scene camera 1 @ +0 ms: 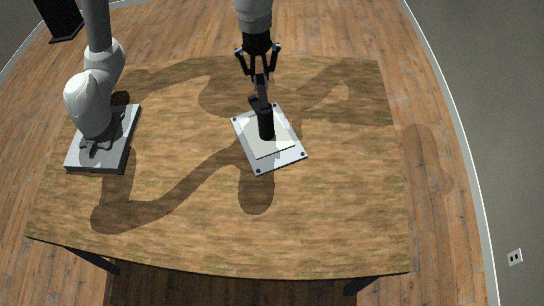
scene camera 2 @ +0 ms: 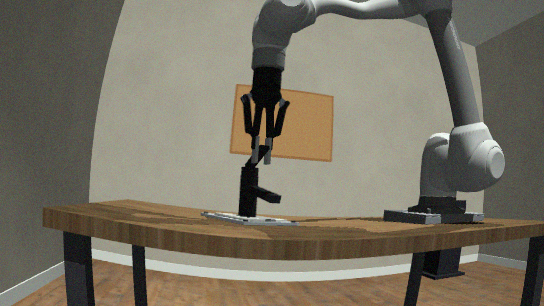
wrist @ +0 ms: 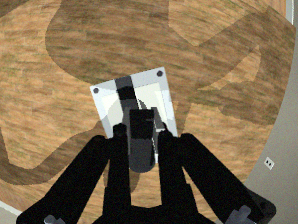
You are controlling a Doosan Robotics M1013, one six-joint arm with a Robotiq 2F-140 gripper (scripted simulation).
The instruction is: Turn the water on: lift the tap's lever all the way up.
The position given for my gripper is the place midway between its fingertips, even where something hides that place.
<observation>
In view: my gripper (scene camera 2: 260, 163) and a lever (wrist: 141, 120).
My gripper shows as well in scene camera 1 (scene camera 1: 260, 87) and in the wrist view (wrist: 140, 116).
</observation>
